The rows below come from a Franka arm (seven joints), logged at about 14 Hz.
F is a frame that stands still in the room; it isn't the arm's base.
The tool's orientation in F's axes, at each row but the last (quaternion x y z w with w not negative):
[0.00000, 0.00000, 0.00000, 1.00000]
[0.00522, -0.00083, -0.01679, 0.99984]
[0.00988, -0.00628, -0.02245, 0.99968]
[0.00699, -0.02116, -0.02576, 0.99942]
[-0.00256, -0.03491, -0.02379, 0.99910]
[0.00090, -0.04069, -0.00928, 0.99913]
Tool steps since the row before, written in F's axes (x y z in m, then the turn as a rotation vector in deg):
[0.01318, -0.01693, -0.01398, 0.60, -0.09, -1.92]
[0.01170, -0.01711, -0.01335, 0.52, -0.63, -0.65]
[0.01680, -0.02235, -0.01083, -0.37, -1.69, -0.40]
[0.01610, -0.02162, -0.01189, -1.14, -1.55, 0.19]
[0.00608, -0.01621, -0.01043, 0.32, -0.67, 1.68]
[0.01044, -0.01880, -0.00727, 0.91, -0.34, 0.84]
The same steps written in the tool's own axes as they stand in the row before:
[0.01318, -0.01693, -0.01398, 0.60, -0.09, -1.92]
[0.01225, -0.01685, -0.01319, 0.54, -0.62, -0.64]
[0.01766, -0.02179, -0.01061, -0.30, -1.71, -0.36]
[0.01669, -0.02094, -0.01229, -1.05, -1.60, 0.26]
[0.00610, -0.01587, -0.01094, 0.47, -0.66, 1.65]
[0.01016, -0.01862, -0.00808, 0.98, -0.32, 0.76]

